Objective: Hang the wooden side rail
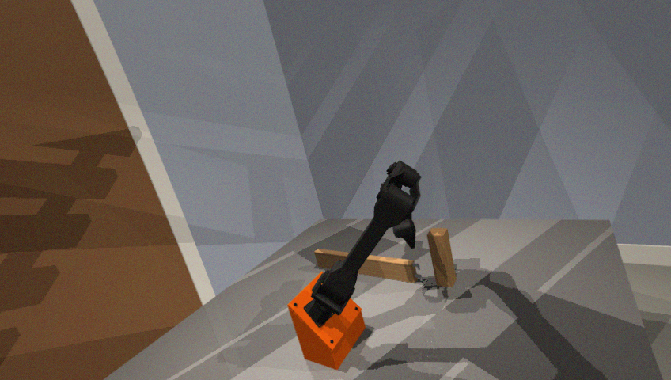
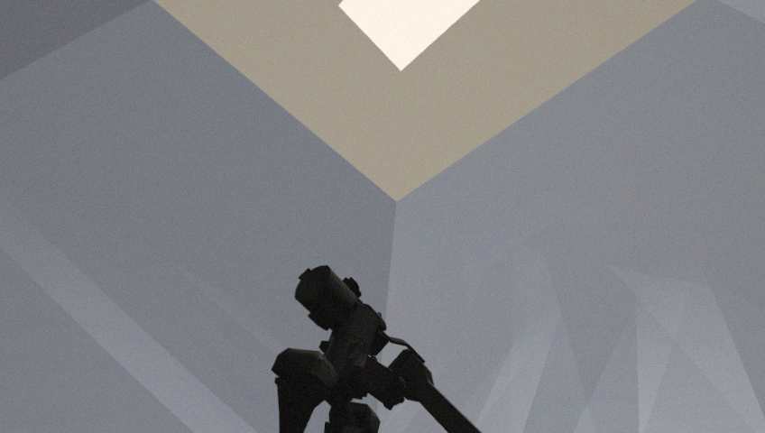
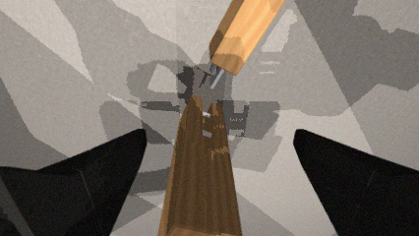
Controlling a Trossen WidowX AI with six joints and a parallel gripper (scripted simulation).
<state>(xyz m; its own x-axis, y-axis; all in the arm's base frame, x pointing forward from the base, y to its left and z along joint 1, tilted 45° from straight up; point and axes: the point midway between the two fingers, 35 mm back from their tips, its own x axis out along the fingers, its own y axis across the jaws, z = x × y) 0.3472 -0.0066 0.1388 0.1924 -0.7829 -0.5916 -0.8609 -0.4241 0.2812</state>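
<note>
The wooden headboard post lies 80 mm to the right of my gripper tip, 70 mm below it and 30 mm ahead of it.
</note>
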